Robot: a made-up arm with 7 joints. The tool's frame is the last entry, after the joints.
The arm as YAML. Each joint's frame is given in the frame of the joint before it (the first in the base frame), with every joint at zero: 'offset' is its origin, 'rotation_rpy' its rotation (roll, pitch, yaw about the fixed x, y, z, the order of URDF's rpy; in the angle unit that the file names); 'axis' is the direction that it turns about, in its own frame. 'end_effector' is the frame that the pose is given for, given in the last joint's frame.
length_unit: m
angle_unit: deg
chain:
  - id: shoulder
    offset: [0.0, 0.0, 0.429]
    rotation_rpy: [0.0, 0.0, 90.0]
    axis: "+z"
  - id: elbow
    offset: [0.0, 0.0, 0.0]
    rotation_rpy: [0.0, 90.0, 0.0]
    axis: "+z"
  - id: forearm
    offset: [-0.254, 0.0, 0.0]
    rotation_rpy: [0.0, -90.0, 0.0]
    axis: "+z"
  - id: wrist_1
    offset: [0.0, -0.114, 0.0]
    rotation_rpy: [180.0, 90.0, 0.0]
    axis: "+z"
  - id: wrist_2
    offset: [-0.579, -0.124, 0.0]
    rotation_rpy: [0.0, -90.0, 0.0]
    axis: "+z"
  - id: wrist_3
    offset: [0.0, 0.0, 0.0]
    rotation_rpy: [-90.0, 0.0, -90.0]
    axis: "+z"
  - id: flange
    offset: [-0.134, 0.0, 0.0]
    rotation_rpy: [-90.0, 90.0, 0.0]
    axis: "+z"
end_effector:
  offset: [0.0, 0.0, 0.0]
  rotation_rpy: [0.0, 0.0, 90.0]
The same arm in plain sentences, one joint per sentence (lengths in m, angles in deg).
The arm has seven revolute joints in a row. What follows holds with every joint at zero, and every direction is one of the base frame's. Joint 1 lies 0.429 m along +z from the base frame's origin and turns about +z. Joint 2 lies at the same point as joint 1 and turns about +y. Joint 3 lies 0.254 m along +z from joint 2 and turns about +z. Joint 4 lies 0.114 m along +x from joint 3 and turns about -y. Joint 5 lies 0.124 m along -x and 0.579 m along +z from joint 4 and turns about +z. Joint 6 lies at the same point as joint 5 and turns about -y. Joint 7 lies 0.134 m along +x from joint 6 and turns about -z. The tool frame, which is the frame that the pose is given for, lies at the same point as joint 7; its axes are the base frame's turned by roll 180, pitch 0 and yaw 0 deg (as in URDF: about the fixed x, then y, then z).
